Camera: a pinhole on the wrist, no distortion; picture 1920 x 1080 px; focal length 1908.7 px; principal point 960.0 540.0 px. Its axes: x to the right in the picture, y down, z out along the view. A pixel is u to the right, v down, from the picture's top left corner.
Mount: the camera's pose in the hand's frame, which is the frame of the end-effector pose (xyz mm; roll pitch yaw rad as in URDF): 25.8 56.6 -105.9 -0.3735 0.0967 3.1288
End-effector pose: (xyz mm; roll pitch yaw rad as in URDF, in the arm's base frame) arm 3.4 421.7 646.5 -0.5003 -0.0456 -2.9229
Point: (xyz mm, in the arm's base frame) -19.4 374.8 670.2
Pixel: 670 235
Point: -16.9 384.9 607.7
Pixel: 762 32
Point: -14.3 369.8 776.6
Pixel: 710 422
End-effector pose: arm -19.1 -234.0 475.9 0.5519 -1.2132 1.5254
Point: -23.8 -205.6 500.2
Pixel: 662 1006
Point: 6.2 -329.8 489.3
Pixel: 1208 131
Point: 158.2 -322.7 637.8
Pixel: 218 657
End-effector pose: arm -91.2 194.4 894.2 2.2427 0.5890 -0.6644
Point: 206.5 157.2 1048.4
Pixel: behind the camera
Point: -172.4 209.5 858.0
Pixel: 1405 683
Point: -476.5 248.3 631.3
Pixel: 1309 691
